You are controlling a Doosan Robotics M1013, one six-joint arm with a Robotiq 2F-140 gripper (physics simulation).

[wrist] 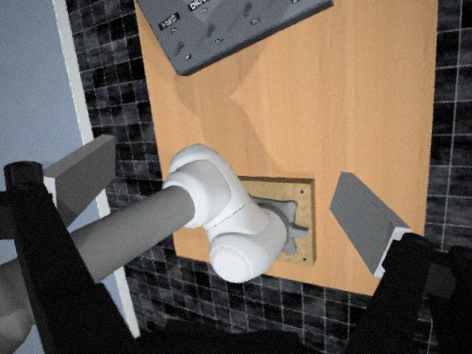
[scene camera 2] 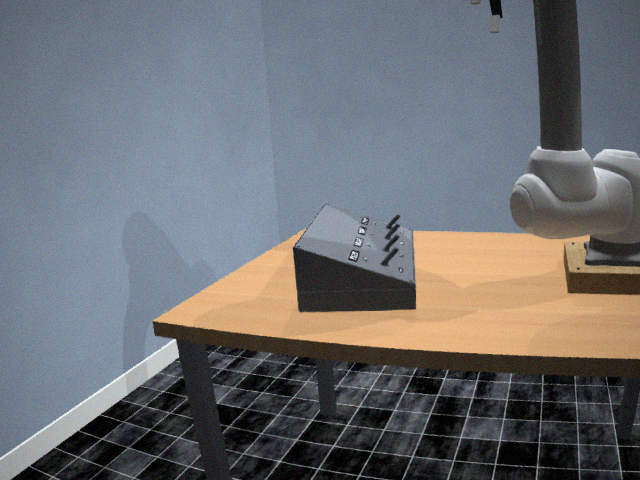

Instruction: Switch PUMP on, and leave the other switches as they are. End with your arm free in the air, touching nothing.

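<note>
A grey sloped switch box stands on the table; in the wrist view part of it shows at the top edge. Several black levers stand in a row on its sloped face and look to lean about the same way. Small labels sit beside them, too blurred to read, so I cannot tell which switch is PUMP or how it is set. My gripper is wide open and empty, high in the air, well above and to the right of the box in the scene view, touching nothing.
The wooden table carries the box and, to its right in the scene view, my arm's base on a wooden block. My arm's grey link rises from it. Blue walls stand behind and at the left.
</note>
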